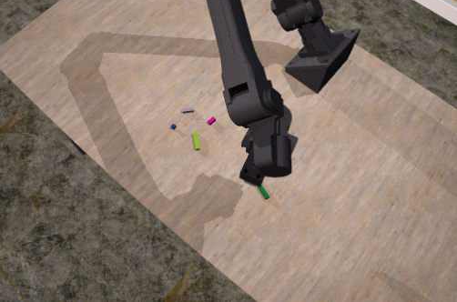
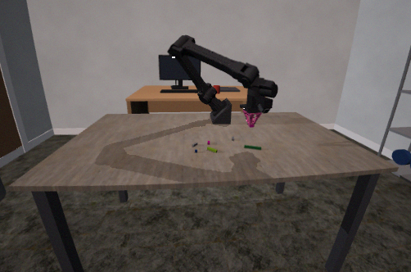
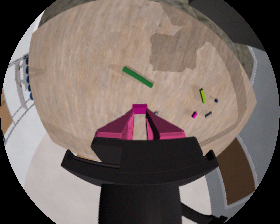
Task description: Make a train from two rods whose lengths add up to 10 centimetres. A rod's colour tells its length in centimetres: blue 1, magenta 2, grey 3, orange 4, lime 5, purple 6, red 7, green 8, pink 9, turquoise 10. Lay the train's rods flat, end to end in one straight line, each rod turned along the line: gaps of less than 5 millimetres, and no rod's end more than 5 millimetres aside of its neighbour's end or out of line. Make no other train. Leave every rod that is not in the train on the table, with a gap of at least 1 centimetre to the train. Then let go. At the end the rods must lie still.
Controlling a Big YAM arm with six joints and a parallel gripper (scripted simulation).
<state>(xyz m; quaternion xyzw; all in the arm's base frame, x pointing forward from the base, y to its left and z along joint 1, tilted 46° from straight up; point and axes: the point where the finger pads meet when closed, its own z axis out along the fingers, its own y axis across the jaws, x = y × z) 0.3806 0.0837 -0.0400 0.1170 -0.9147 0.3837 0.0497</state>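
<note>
Right now my hand is 110 mm above the green rod, 20 mm short of it and 10 mm to the right of it. The rest, counted from my hand: blue rod: 260 mm to the right, 110 mm below, 40 mm ahead; lime rod: 190 mm to the right, 110 mm below, 40 mm ahead.
</note>
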